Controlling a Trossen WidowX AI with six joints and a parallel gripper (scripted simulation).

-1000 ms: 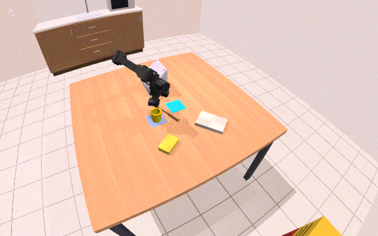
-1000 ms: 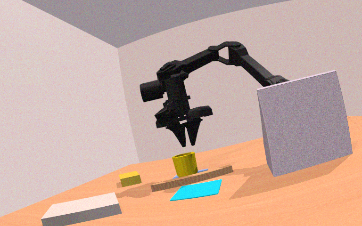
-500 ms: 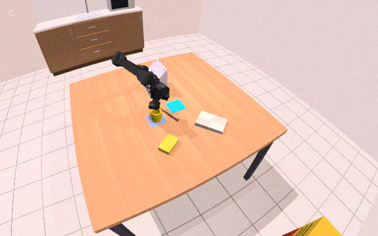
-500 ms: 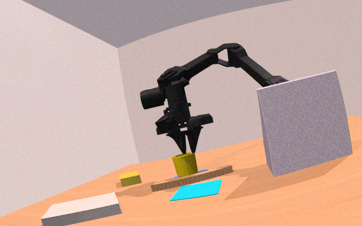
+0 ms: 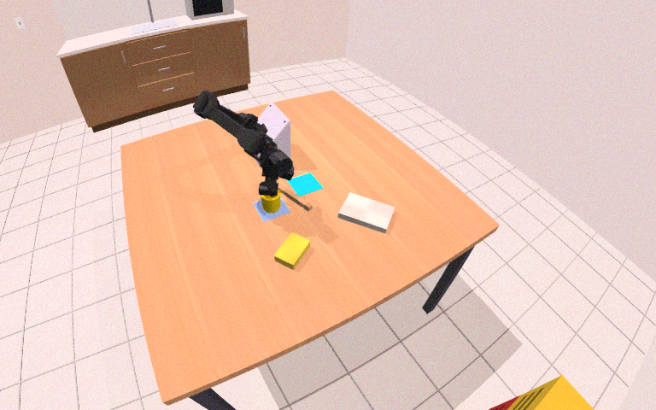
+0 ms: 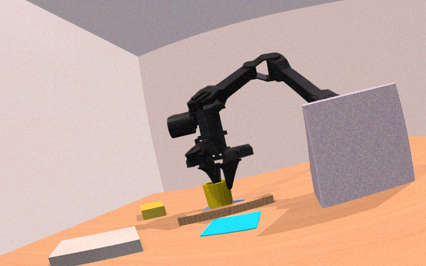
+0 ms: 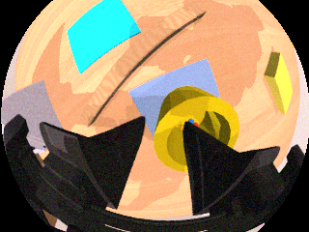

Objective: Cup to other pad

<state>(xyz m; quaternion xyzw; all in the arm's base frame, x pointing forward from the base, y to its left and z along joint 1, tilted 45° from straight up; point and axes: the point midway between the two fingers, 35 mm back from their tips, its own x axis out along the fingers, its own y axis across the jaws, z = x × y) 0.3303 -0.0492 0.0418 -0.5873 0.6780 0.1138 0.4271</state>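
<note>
Right now my gripper tip is 2 cm short of the yellow cup, 2 cm to the left of it and 2 cm above it. From my gripper tip the other things lie so: flat white box (19 cm ahead, 29 cm to the left, 4 cm below); thin wooden stick (1 cm behind, 7 cm to the left, 5 cm below); cyan pad (5 cm behind, 15 cm to the left, 6 cm below).
</note>
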